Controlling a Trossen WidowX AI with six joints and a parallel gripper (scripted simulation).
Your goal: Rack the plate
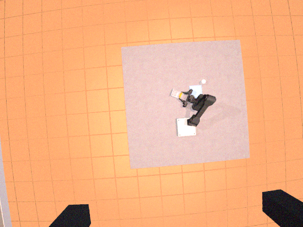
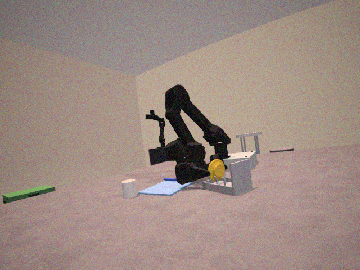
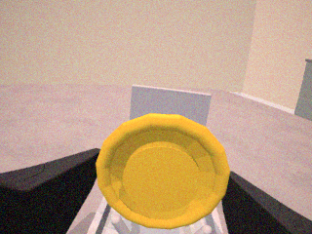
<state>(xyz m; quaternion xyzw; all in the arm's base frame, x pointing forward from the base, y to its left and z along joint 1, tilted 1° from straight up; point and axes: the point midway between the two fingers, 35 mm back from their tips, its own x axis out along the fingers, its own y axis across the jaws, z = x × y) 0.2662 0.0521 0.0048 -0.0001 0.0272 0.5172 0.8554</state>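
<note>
The yellow plate is 1 cm to the right of my gripper tip. From my gripper tip the other things lie so: white cup 26 cm to the right, 12 cm ahead, 3 cm below; then grey dish rack 3 cm below, 2 cm to the left, 1 cm ahead; then light blue mat 18 cm to the right, 5 cm below, 2 cm ahead.
</note>
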